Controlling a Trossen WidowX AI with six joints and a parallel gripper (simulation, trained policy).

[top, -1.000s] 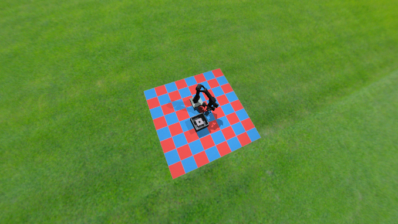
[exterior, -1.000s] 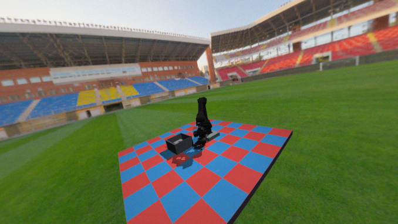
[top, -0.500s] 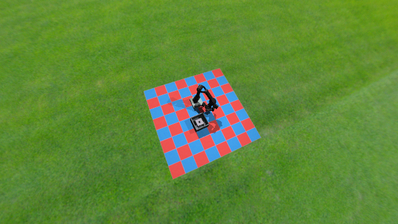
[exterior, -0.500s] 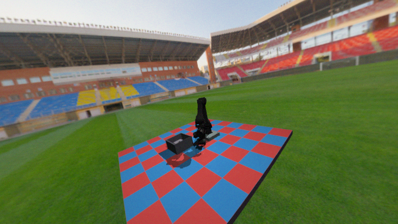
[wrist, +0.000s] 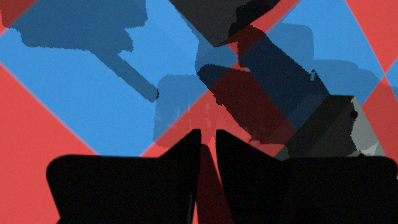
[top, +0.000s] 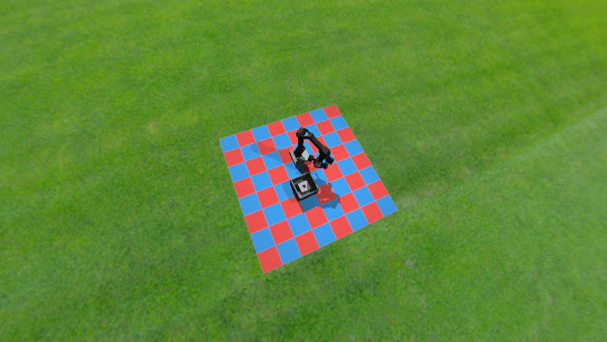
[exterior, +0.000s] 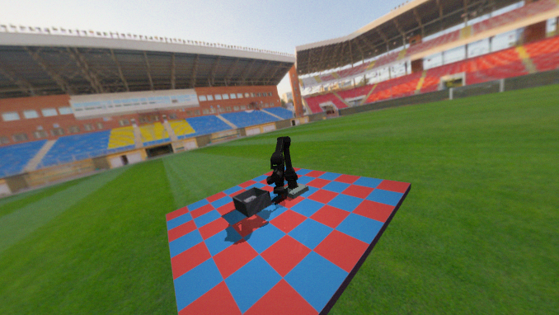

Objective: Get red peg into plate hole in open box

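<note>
Now: gripper tip 15 cm to the left of the light grey plate, 14 cm short of it and 3 cm above it. The rest, counted from my gripper tip: red peg: 2 cm to the left, 2 cm behind, 1 cm above; then dark grey box: 15 cm to the right, 14 cm ahead, 5 cm below.
</note>
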